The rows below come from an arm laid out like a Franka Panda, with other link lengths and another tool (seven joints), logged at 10 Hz.
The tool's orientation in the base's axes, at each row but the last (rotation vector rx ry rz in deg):
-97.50, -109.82, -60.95
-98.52, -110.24, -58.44
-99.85, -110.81, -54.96
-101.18, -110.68, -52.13
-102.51, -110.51, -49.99
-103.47, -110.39, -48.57
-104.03, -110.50, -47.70
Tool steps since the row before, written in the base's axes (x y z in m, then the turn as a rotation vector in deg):
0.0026, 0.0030, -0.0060, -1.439, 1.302, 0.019
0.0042, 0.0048, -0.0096, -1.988, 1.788, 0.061
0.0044, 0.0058, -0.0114, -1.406, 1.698, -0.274
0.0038, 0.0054, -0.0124, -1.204, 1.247, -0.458
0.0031, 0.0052, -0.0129, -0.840, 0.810, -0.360
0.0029, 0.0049, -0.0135, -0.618, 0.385, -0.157
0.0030, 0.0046, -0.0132, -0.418, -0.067, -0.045
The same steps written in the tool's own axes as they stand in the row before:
-0.0027, 0.0007, 0.0066, 1.198, -1.385, 0.642
-0.0041, 0.0014, 0.0107, 1.671, -1.904, 0.857
-0.0042, 0.0016, 0.0128, 1.283, -1.420, 1.128
-0.0047, 0.0011, 0.0132, 0.799, -1.265, 0.988
-0.0048, 0.0006, 0.0134, 0.486, -0.890, 0.680
-0.0052, 0.0005, 0.0137, 0.265, -0.636, 0.283
-0.0051, 0.0007, 0.0134, -0.035, -0.420, -0.063

